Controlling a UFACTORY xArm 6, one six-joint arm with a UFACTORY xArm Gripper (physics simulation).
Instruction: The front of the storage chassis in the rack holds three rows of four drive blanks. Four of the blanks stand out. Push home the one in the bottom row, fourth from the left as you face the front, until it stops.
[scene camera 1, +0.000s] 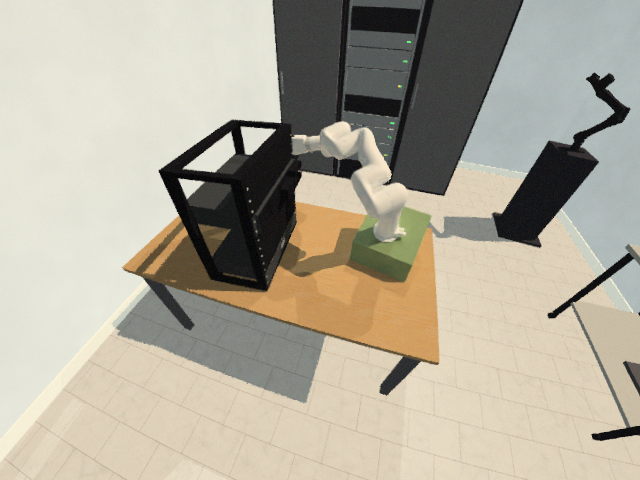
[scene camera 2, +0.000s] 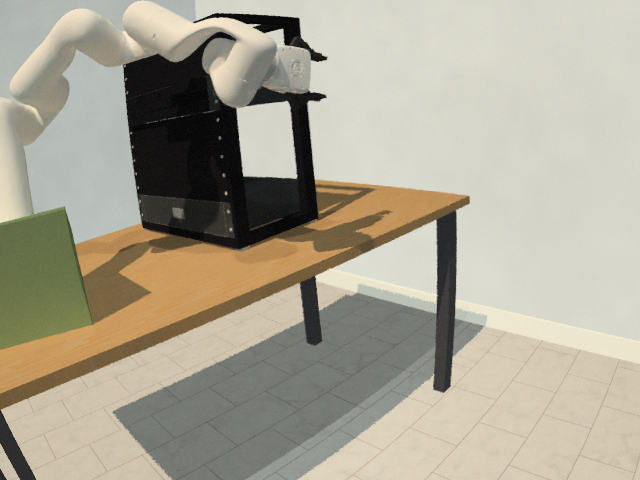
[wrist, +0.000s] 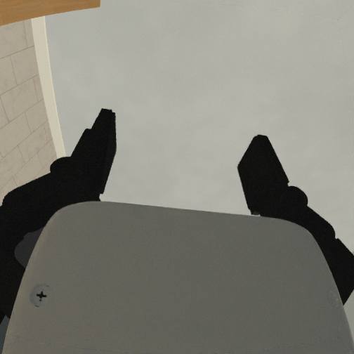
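Where they show: gripper, fingertip midpoint: (scene camera 2: 322, 78); arm's base, link origin: (scene camera 1: 386, 231) (scene camera 2: 17, 235).
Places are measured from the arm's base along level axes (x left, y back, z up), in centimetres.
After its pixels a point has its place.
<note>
The black rack (scene camera 1: 177, 206) @(x 48.4, y -71.2, z 27.5 cm) (scene camera 2: 305, 155) @(x -1.5, y -78.2, z 1.7 cm) stands upright on the table. Its front faces the arm's side. Dark boxes (scene camera 1: 209, 201) @(x 40.1, y -64.1, z 26.0 cm) sit inside it, and I cannot tell for certain which is the storage chassis. The front is very dark and seen at a slant, so single drive blanks, their rows and the bottom-row fourth blank cannot be made out. My gripper (scene camera 2: 326, 77) @(x -22.6, y -68.4, z 21.8 cm) (wrist: 183, 140) is open and empty, beside the rack's upper part in scene camera 2, its fingers pointing past it towards the wall. In scene camera 1 its fingers are hidden behind the rack. The rack does not show in the wrist view.
The arm's base stands on a green block (scene camera 1: 385, 248) @(x 8.9, y 1.9, z -2.9 cm) (scene camera 2: 41, 279) @(x -17.6, y -2.3, z -6.0 cm) on the wooden table (scene camera 1: 361, 315) @(x 38.6, y 0.0, z -17.2 cm) (scene camera 2: 206, 279) @(x -15.5, y -37.8, z -17.2 cm). A lighter panel (scene camera 2: 201, 214) @(x 7.5, y -49.6, z -8.9 cm) fills the rack's lowest front. Tall server cabinets (scene camera 1: 310, 67) stand behind the table. The table's corner (wrist: 45, 9) shows in the wrist view.
</note>
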